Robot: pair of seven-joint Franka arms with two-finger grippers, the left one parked.
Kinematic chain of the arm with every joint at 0, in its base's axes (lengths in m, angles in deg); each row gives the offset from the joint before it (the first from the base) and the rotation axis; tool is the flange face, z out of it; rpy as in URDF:
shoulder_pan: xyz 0 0 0.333 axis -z
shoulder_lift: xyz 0 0 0 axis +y
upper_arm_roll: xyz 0 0 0.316 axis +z
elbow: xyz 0.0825 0 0 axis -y
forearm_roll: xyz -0.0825 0 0.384 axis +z
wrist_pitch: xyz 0 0 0 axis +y
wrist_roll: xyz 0.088 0 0 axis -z
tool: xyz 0 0 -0.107 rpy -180 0 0
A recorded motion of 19 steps. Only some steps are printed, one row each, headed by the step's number.
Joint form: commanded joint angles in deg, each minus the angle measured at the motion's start. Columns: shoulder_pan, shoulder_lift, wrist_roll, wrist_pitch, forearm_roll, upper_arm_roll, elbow.
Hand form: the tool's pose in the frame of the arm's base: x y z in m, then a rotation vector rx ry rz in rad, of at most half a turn. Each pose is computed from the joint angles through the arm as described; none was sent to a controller.
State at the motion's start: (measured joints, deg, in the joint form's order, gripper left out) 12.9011 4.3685 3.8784 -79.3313 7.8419 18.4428 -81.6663
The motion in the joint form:
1: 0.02 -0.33 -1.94 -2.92 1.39 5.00 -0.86
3: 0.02 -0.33 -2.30 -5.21 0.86 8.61 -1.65
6: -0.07 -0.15 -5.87 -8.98 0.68 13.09 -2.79
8: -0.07 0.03 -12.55 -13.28 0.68 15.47 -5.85
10: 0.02 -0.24 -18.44 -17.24 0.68 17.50 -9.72
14: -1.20 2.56 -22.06 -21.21 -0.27 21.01 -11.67
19: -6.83 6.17 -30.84 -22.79 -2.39 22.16 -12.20
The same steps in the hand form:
1: 0.5495 0.1121 0.6396 -2.9487 -0.2455 0.1322
3: 0.5458 0.1447 0.6374 -2.9442 -0.3402 0.0978
6: 0.5401 0.1870 0.6337 -2.9066 -0.5358 0.0334
8: 0.5392 0.2104 0.6145 -2.8523 -0.7473 -0.0064
10: 0.5344 0.2299 0.5915 -2.8000 -0.9269 -0.0263
14: 0.5304 0.2702 0.5603 -2.7154 -1.1077 -0.0211
19: 0.5116 0.3273 0.5292 -2.5387 -1.4616 0.0155

